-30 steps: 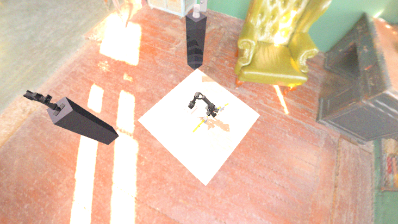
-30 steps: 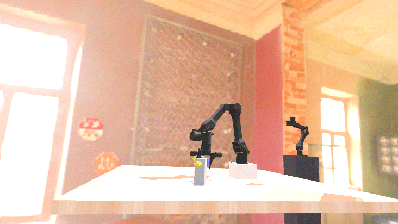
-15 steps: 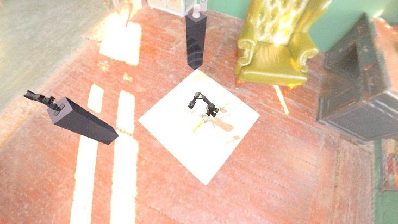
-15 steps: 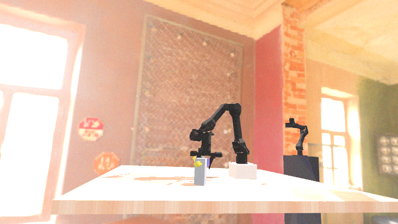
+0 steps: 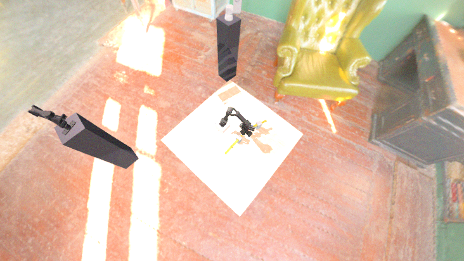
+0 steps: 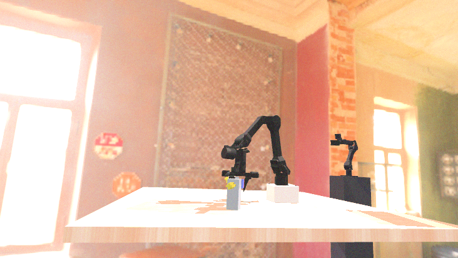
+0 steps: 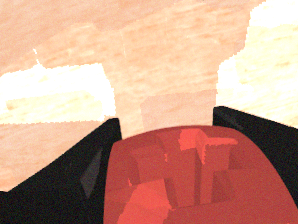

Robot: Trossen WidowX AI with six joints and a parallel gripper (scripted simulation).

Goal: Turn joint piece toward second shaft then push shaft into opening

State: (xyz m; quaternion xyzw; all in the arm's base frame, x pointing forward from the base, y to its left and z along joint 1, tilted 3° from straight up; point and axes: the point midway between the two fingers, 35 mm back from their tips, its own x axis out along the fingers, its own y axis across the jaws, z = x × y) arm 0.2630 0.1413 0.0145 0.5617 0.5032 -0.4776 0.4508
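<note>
The red joint piece is 10 mm to the left of my gripper tip and 40 mm above it.
</note>
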